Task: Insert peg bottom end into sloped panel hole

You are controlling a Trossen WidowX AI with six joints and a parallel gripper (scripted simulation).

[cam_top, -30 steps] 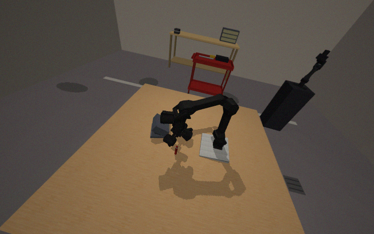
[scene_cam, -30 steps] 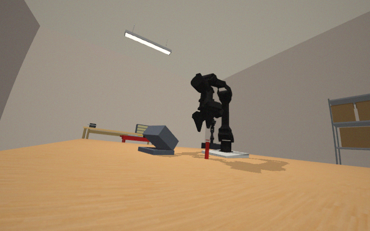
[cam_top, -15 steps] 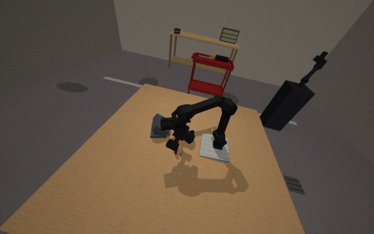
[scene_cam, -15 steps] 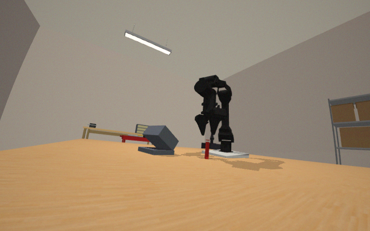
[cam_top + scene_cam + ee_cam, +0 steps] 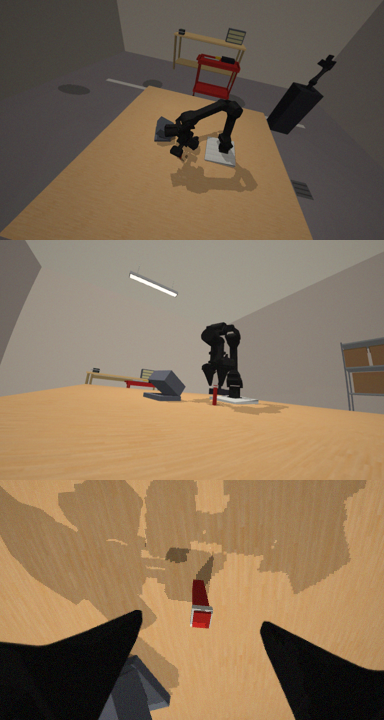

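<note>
Right now my gripper tip is 20 mm above the red square peg. From my gripper tip the other things lie so: sloped grey panel 160 mm ahead, 150 mm to the right, 10 mm below; flat grey base 180 mm ahead, 140 mm to the right, 70 mm below.
</note>
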